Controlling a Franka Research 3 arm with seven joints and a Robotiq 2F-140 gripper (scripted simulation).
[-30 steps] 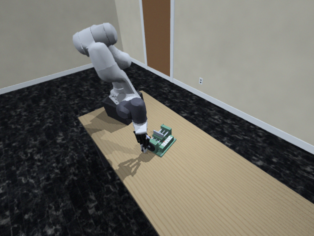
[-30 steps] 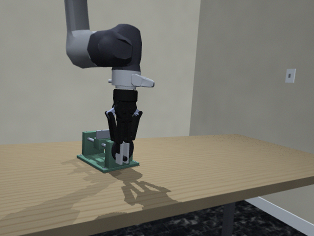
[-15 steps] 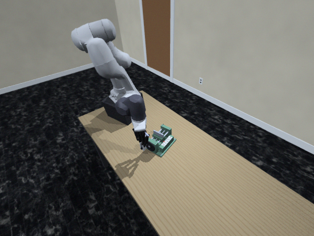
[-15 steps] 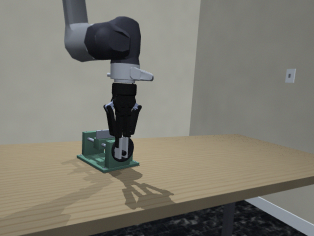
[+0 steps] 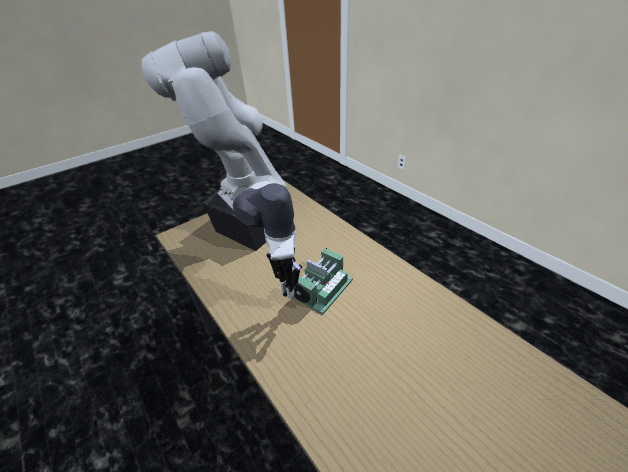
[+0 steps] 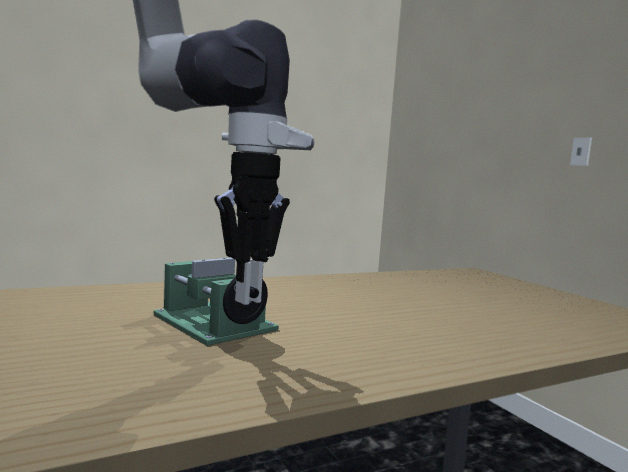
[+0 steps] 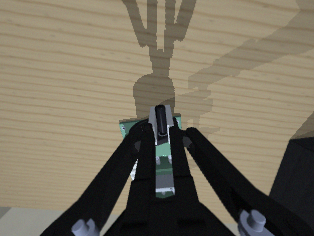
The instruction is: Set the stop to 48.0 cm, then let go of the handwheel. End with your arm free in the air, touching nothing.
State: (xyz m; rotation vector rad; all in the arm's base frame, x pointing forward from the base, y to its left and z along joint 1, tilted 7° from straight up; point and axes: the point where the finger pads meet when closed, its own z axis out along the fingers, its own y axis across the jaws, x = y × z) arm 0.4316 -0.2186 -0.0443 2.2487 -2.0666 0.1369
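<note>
Now: the black handwheel 2 cm to the left of my hand and 2 cm below it. Also, from my hand: stop block 2 cm ahead, 14 cm to the left, 2 cm below.
</note>
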